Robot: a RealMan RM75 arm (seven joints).
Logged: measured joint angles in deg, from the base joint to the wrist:
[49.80 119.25 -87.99 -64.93 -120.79 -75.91 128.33]
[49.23 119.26 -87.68 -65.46 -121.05 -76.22 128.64]
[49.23 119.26 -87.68 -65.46 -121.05 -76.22 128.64]
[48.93 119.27 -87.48 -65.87 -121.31 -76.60 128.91]
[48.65 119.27 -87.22 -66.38 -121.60 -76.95 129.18]
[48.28 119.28 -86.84 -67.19 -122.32 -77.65 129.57]
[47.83 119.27 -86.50 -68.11 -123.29 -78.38 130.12]
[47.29 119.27 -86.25 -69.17 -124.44 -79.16 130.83]
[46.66 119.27 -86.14 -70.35 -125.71 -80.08 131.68]
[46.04 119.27 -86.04 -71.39 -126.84 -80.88 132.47]
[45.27 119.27 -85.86 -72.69 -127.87 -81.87 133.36]
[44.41 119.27 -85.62 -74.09 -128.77 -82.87 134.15]
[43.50 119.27 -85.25 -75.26 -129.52 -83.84 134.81]
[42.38 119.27 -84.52 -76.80 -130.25 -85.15 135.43]
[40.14 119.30 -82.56 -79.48 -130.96 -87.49 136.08]
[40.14 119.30 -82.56 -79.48 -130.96 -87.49 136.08]
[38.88 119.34 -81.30 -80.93 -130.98 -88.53 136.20]
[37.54 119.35 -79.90 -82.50 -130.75 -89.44 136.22]
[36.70 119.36 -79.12 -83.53 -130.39 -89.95 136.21]
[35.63 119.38 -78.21 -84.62 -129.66 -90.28 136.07]
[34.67 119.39 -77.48 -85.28 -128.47 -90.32 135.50]
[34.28 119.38 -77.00 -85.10 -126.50 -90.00 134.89]
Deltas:
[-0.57 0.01 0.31 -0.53 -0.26 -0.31 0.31]
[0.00 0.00 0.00 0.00 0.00 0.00 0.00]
[-0.30 0.01 0.20 -0.41 -0.26 -0.38 0.27]
[-0.28 0.00 0.26 -0.51 -0.29 -0.35 0.27]
[-0.37 0.01 0.38 -0.81 -0.72 -0.70 0.39]
[-0.45 -0.01 0.34 -0.92 -0.97 -0.73 0.55]
[-0.54 0.00 0.25 -1.06 -1.15 -0.78 0.71]
[-0.63 0.00 0.11 -1.18 -1.27 -0.92 0.85]
[-0.62 0.00 0.10 -1.04 -1.13 -0.80 0.79]
[-0.77 0.00 0.18 -1.30 -1.03 -0.99 0.89]
[-0.86 0.00 0.24 -1.40 -0.90 -1.00 0.79]
[-0.91 0.00 0.37 -1.17 -0.75 -0.97 0.66]
[-1.12 0.00 0.73 -1.54 -0.73 -1.31 0.62]
[-2.24 0.03 1.96 -2.68 -0.71 -2.34 0.65]
[0.00 0.00 0.00 0.00 0.00 0.00 0.00]
[-1.26 0.04 1.26 -1.45 -0.02 -1.04 0.12]
[-1.34 0.01 1.40 -1.57 0.23 -0.91 0.02]
[-0.84 0.01 0.78 -1.03 0.36 -0.51 -0.01]
[-1.07 0.02 0.91 -1.09 0.73 -0.33 -0.14]
[-0.96 0.01 0.73 -0.66 1.19 -0.04 -0.57]
[-0.39 -0.01 0.48 0.18 1.97 0.32 -0.61]

